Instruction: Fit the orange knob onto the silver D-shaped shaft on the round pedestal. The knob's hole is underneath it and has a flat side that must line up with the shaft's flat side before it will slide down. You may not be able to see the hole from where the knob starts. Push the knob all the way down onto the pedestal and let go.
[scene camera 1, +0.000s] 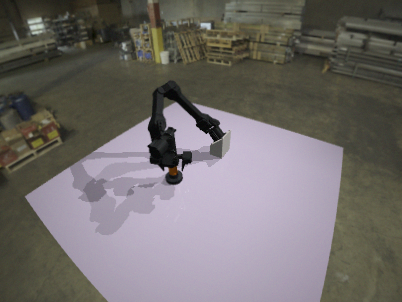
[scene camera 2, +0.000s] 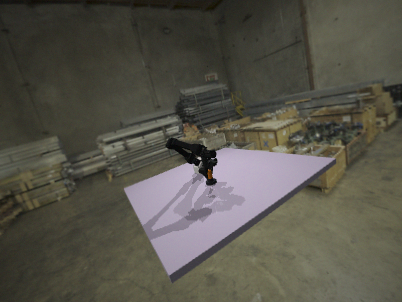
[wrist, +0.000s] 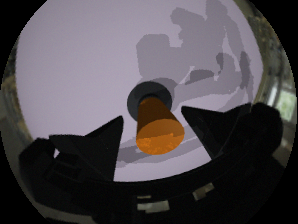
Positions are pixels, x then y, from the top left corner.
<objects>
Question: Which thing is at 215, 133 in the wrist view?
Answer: My gripper.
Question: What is my gripper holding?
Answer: Nothing.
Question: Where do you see an orange knob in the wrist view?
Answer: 158, 131
</objects>
